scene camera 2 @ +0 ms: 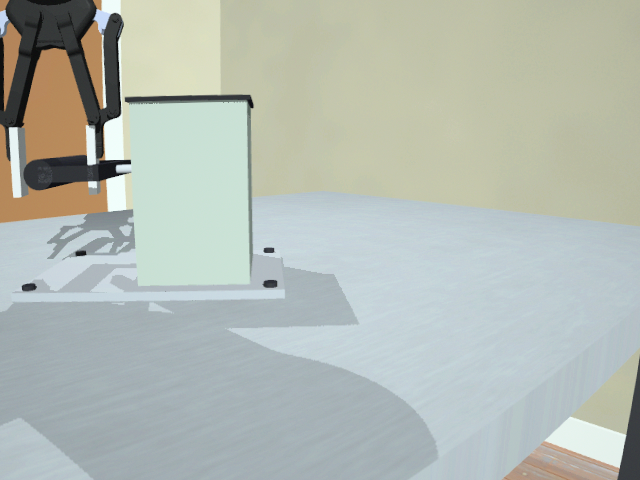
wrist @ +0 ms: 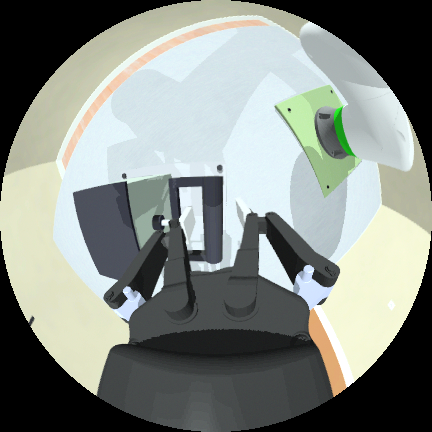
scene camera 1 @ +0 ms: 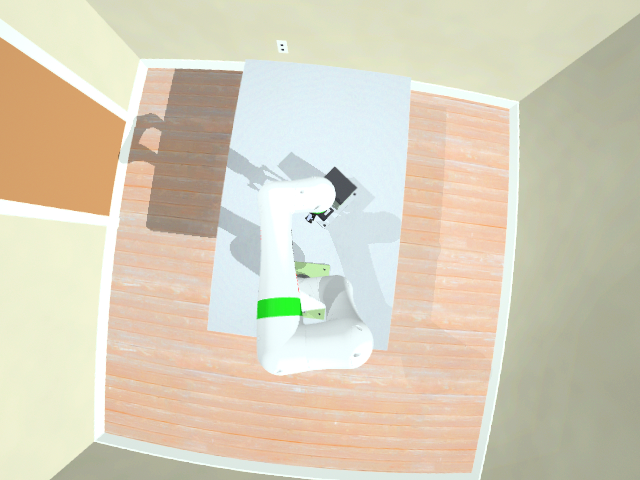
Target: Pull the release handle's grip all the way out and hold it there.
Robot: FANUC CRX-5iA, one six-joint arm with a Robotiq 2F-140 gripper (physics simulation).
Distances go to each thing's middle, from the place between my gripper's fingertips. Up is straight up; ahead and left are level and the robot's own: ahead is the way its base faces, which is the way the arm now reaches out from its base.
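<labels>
Position of my hand relative to the base plate (wrist: 201, 168): 80 mm above it, 90 mm short of it, 40 mm to the left of it.
</labels>
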